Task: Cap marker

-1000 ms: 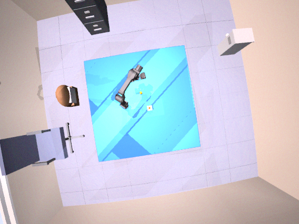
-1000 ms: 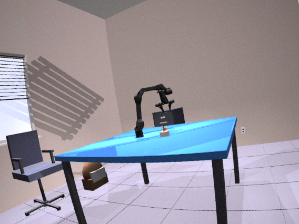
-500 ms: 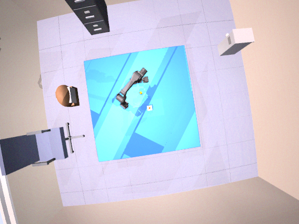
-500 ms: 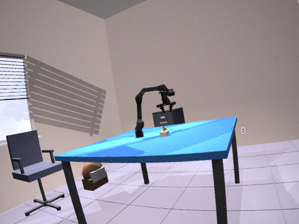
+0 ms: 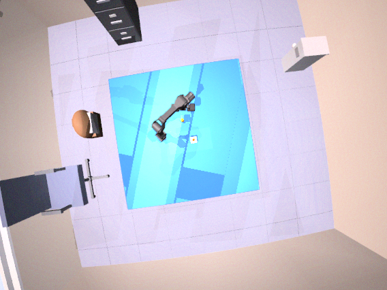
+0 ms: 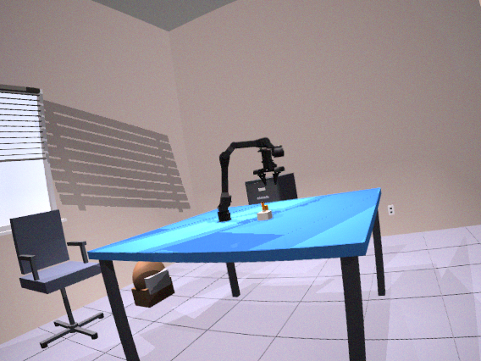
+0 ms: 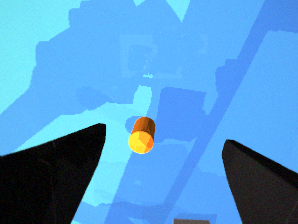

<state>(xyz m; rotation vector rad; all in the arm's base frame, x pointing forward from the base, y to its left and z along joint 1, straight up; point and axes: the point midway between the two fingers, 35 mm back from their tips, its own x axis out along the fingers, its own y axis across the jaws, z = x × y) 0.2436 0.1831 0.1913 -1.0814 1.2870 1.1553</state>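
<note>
Now: gripper tip 3 cm past the orange cap, 6 cm to the left of it and 13 cm above it. Also, from my gripper tip: white holder block (5 cm ahead, 26 cm to the right, 14 cm below); then orange marker (5 cm ahead, 26 cm to the right, 8 cm below).
</note>
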